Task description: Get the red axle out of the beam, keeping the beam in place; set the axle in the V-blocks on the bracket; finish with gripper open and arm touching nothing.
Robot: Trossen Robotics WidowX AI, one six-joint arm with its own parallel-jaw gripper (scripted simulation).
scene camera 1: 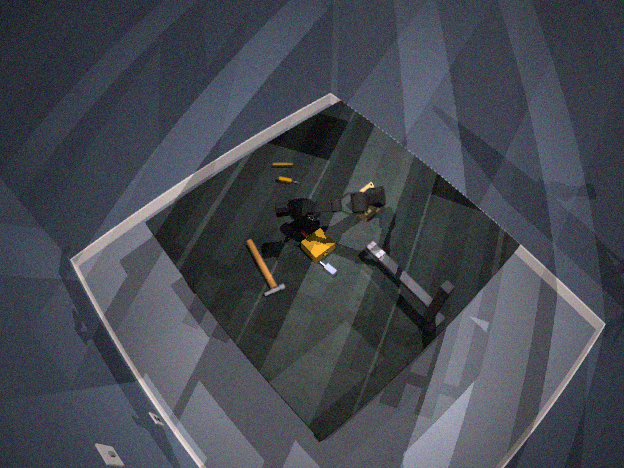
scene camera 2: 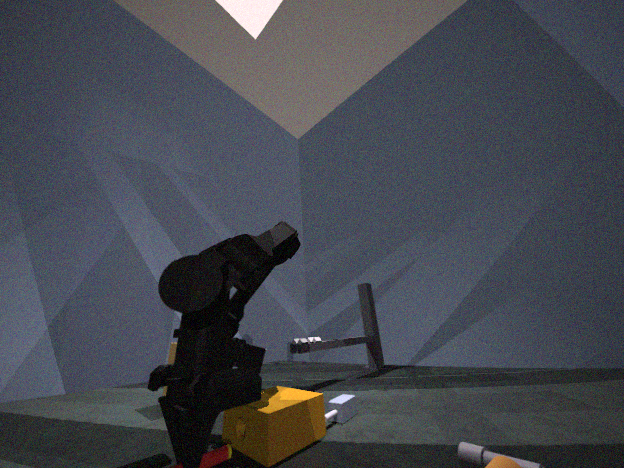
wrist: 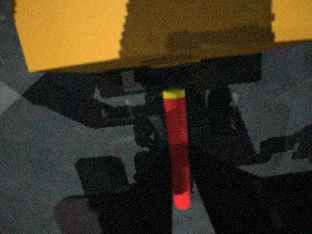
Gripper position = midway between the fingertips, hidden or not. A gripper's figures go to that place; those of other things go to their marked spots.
Scene:
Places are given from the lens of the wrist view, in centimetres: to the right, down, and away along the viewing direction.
my gripper (wrist: 178,152): 2, 3, 11
red axle (wrist: 174,100): 1, -1, 9

